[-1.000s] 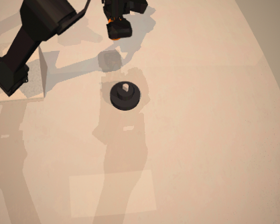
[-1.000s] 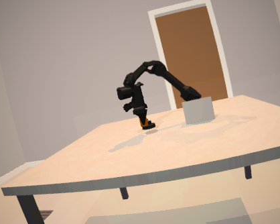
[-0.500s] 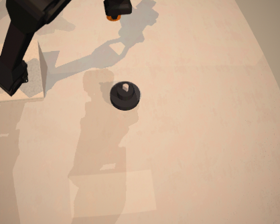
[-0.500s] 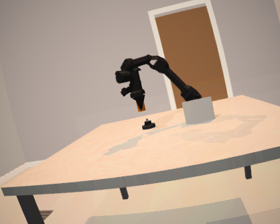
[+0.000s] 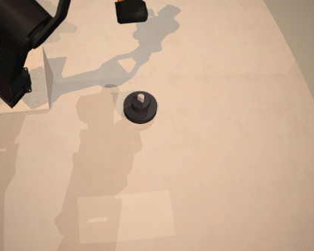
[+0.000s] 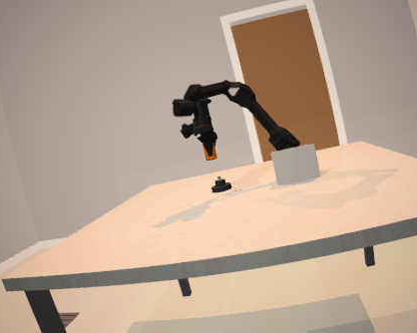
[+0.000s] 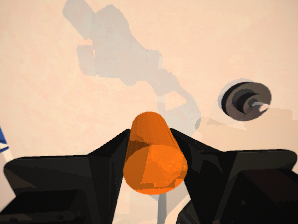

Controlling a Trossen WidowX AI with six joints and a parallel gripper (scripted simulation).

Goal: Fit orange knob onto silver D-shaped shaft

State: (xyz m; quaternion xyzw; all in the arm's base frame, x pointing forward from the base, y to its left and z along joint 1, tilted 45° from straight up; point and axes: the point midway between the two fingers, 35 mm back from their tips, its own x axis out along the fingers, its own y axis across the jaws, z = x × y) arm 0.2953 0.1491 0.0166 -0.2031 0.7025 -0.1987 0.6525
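The orange knob lies 1 cm to the right of my gripper tip and 3 cm above it. The rest, counted from my gripper tip: round pedestal: 2 cm ahead, 19 cm to the right, 13 cm below.
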